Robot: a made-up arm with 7 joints. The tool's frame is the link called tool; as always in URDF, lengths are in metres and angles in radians.
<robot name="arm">
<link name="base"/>
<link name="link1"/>
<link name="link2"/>
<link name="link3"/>
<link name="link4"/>
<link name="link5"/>
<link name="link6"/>
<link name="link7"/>
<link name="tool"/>
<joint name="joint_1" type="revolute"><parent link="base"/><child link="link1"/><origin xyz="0.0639 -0.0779 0.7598" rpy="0 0 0"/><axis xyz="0 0 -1"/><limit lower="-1.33" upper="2.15"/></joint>
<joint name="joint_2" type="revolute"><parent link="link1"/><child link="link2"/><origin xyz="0.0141 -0.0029 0.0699" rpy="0 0 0"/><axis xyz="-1 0 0"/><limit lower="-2.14" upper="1.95"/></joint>
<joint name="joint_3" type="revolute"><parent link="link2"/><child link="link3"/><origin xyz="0.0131 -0.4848 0.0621" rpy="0 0 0"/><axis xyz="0.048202 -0.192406 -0.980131"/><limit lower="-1.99" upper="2.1"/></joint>
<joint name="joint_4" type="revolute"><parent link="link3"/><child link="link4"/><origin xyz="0.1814 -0.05 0.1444" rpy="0 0 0"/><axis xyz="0.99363 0.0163 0.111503"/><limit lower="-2.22" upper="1.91"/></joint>
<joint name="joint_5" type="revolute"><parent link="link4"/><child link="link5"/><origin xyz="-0.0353 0.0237 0.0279" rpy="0 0 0"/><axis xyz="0 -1 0"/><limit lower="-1.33" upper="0.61"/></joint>
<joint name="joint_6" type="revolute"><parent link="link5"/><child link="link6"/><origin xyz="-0.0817 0.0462 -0.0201" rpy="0 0 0"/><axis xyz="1 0 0"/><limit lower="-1.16" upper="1.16"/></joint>
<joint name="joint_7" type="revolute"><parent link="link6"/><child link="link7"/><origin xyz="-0.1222 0.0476 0.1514" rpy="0 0 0"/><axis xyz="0 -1 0"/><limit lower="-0.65" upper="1.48"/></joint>
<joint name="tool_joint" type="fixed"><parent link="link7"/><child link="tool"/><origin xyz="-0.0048 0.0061 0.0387" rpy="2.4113 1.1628 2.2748"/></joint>
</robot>
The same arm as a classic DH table. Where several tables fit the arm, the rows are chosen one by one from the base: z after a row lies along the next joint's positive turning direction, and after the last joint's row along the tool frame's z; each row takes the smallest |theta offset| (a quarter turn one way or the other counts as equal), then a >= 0, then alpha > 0; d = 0 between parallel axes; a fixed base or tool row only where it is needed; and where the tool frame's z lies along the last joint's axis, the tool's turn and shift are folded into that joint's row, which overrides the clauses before.
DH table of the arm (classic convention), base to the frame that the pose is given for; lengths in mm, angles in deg. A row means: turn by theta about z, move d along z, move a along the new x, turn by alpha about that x. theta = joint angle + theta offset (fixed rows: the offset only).
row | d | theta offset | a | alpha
base (fixed) | 0 | -50.64 | 100.8 | 180
joint_1 | -829.7 | 39.36 | 2.9 | -90
joint_2 | -25.6 | 11.11 | 487.7 | 92.76
joint_3 | -78.5 | 0.31 | 75.8 | 93.7
joint_4 | 156.4 | -78.94 | 31.7 | -90.93
joint_5 | -70.4 | -6.4 | -20.1 | 90
joint_6 | -203.9 | 0 | 151.4 | -90
joint_7 | -52.3 | -17.26 | 35.5 | 84.87
tool (fixed) | -16.1 | -162.32 | 0 | 0
Joint limits (deg, base to tool): -76.2..123.19 -122.61..111.73 -114.02..120.32 -127.2..109.43 -76.2..34.95 -66.46..66.46 -37.24..84.8

